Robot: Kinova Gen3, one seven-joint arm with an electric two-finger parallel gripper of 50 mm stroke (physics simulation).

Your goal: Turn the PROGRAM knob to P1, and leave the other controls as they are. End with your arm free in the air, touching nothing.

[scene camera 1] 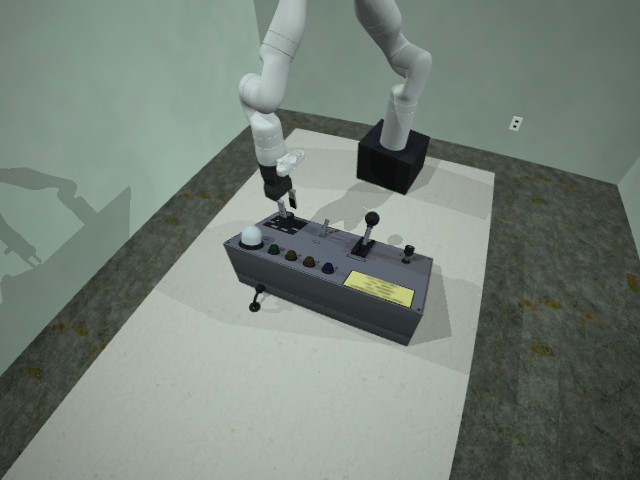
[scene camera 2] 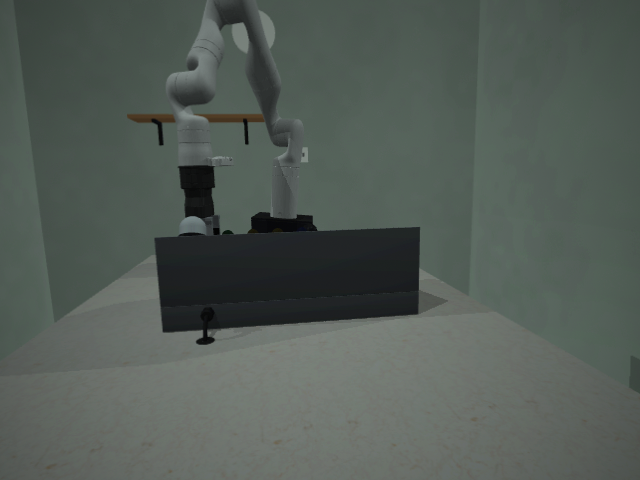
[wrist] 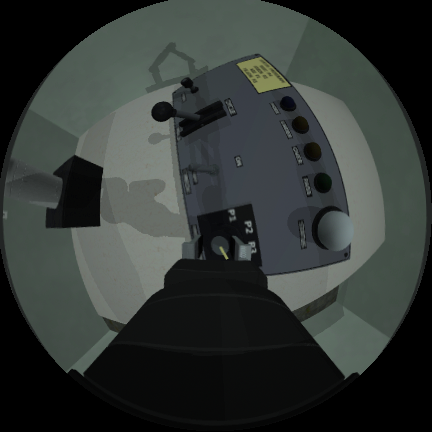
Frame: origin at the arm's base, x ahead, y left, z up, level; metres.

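Where they show: gripper, between the fingertips: (scene camera 1: 288,211) (wrist: 215,242); arm's base, origin of its link: (scene camera 1: 392,142) (scene camera 2: 283,217) (wrist: 56,192).
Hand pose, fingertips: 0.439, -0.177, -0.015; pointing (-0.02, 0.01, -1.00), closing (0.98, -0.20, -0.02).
Each offset is from my fingertips to the top centre of the thing, as dx, dy, dz. "spot": to the spot under its first point.
The PROGRAM knob {+0.010, -0.006, +0.000} (wrist: 220,244) (scene camera 1: 289,218) is dark and round, on a black label plate {spot: -0.010, +0.030, -0.050} (wrist: 207,221) at one end of the grey control box (scene camera 1: 330,294) (scene camera 2: 289,273) (wrist: 265,175). In the wrist view its yellow pointer line slants down and right, away from the P1 mark {spot: +0.030, +0.033, -0.030} (wrist: 231,215) and below the P3 mark {spot: +0.053, -0.023, -0.020} (wrist: 252,248). My gripper (scene camera 1: 287,207) (scene camera 2: 212,226) (wrist: 215,242) is open, with one finger on each side of the knob and visible gaps to it. The gripper body hides the lower part of the plate. The box hides the knob in the second scene view.
A toggle switch {-0.003, +0.114, -0.002} (scene camera 1: 324,227) (wrist: 204,169) stands near the knob. Farther along are a ball-topped lever {-0.056, +0.233, +0.034} (scene camera 1: 371,219) (wrist: 162,111) and a small black control {+0.001, +0.354, +0.007} (scene camera 1: 408,252) (wrist: 188,83). A white dome {spot: +0.170, +0.001, +0.072} (scene camera 1: 251,236) (scene camera 2: 192,226) (wrist: 335,230) and several coloured lamps line the other long edge.
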